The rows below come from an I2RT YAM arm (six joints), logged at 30 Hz.
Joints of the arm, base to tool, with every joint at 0 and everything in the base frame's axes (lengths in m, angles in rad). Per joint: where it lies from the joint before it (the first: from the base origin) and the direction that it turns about. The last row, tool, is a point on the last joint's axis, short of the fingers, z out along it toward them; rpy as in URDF.
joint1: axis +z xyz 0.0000 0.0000 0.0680
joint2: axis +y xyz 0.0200 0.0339 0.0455
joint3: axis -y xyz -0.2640 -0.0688 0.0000
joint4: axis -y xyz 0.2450 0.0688 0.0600
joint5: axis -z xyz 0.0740 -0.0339 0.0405
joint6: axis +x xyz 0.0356 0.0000 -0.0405
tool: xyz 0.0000 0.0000 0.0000 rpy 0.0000 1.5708 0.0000
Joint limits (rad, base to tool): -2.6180..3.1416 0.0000..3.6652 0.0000..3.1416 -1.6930..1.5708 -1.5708..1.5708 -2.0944..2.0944
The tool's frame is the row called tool.
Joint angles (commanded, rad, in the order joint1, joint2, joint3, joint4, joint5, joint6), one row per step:
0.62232, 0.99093, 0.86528, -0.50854, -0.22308, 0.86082
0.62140, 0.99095, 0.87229, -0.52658, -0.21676, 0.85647
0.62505, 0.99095, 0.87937, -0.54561, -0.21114, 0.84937
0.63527, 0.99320, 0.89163, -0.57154, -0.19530, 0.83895
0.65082, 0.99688, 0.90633, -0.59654, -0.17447, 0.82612
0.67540, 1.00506, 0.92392, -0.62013, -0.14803, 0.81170
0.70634, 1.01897, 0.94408, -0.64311, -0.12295, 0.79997
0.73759, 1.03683, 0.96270, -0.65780, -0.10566, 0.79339
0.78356, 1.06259, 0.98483, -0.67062, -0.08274, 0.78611
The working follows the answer.
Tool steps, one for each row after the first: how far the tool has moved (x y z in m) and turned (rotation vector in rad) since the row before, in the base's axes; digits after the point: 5 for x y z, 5 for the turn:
-0.00047, -0.00085, 0.00076, -0.01172, 0.00403, -0.00346
-0.00115, -0.00012, 0.00071, -0.01334, 0.00327, 0.00339
-0.00167, 0.00077, 0.00139, -0.02253, 0.00067, 0.00406
-0.00196, 0.00171, 0.00201, -0.02530, -0.00443, 0.00728
-0.00227, 0.00362, 0.00222, -0.02925, -0.00780, 0.01336
-0.00237, 0.00540, 0.00204, -0.02904, -0.00436, 0.01949
-0.00183, 0.00650, 0.00144, -0.02099, -0.00092, 0.02264
-0.00293, 0.00994, 0.00110, -0.02594, -0.00292, 0.03393

Tool pose at each row, in the base's axes (x y z in m, rotation vector in rad; rounded; the steps above come from the unrounded poses):
0.16890, 0.13086, 0.29875, 0.15036, 2.39665, 1.01716
0.16843, 0.13002, 0.29951, 0.15243, 2.40474, 1.00198
0.16728, 0.12990, 0.30022, 0.14538, 2.41490, 0.98774
0.16561, 0.13067, 0.30162, 0.13287, 2.42696, 0.96208
0.16365, 0.13239, 0.30363, 0.11288, 2.43622, 0.93354
0.16138, 0.13601, 0.30585, 0.08251, 2.44531, 0.90213
0.15901, 0.14140, 0.30789, 0.04637, 2.45838, 0.87401
0.15718, 0.14790, 0.30933, 0.01069, 2.47137, 0.85754
0.15425, 0.15784, 0.31043, -0.04171, 2.48624, 0.83899

